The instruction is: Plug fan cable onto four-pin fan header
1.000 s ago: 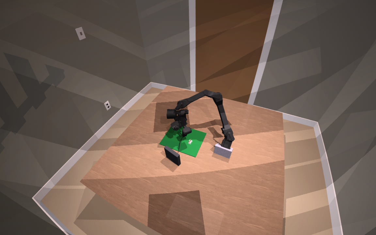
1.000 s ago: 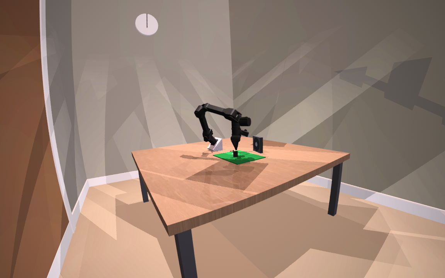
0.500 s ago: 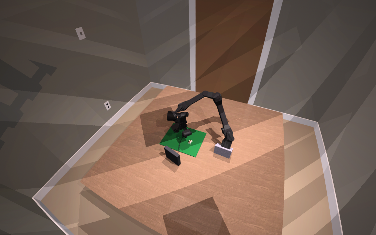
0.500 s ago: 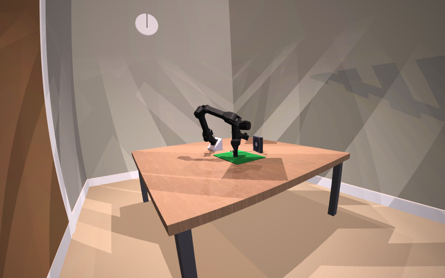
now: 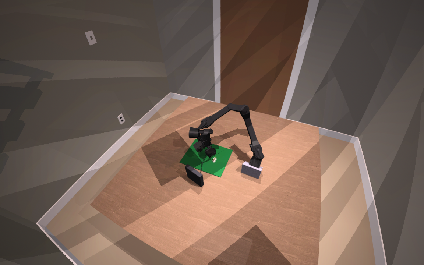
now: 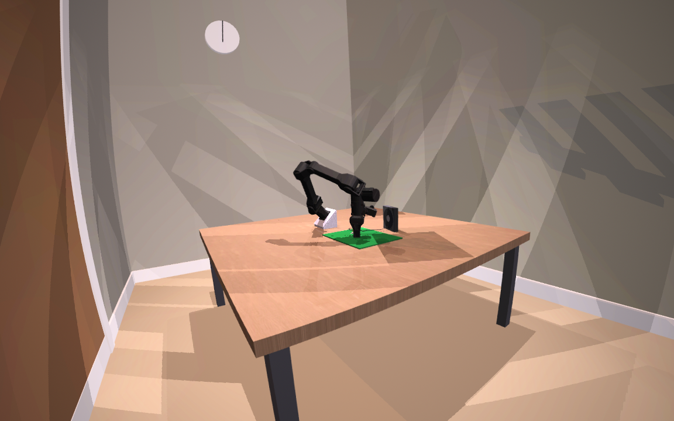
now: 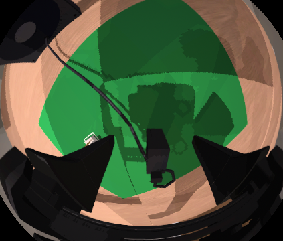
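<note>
Now: the black plug 1 cm to the right of my gripper tip and 1 cm above it. The rest, counted from my gripper tip: black fan: 21 cm to the left, 4 cm behind, 4 cm above; then green board: 3 cm below, 2 cm to the left, 1 cm behind.
</note>
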